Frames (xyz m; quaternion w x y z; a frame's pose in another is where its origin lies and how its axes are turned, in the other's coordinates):
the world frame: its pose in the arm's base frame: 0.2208 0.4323 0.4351 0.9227 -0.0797 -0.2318 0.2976
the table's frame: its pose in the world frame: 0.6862 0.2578 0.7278 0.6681 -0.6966 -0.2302 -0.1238
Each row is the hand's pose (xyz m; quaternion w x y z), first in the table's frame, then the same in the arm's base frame.
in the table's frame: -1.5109 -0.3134 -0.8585 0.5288 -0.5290 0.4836 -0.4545
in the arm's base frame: 0.0123 -0.6163 0.7221 0.2272 -0.3107 -0.2870 -0.8772
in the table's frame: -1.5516 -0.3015 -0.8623 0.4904 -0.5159 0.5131 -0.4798
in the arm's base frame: 0.0110 -0.6416 0.6879 0.2299 -0.2641 -0.2644 -0.8986
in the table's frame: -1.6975 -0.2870 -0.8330 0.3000 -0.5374 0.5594 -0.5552
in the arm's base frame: -0.0398 -0.7093 0.5646 0.1360 -0.1150 -0.1718 -0.9689
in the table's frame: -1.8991 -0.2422 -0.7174 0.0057 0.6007 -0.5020 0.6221
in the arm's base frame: -0.1335 -0.7420 0.3498 0.1058 -0.0694 0.0607 0.9901
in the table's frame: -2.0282 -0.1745 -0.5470 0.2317 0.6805 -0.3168 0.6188
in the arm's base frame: -0.2183 -0.6827 0.1508 0.3847 -0.1485 0.0228 0.9107
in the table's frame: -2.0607 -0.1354 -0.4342 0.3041 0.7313 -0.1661 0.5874
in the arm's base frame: -0.2624 -0.6113 0.0599 0.5408 -0.1370 0.0408 0.8289
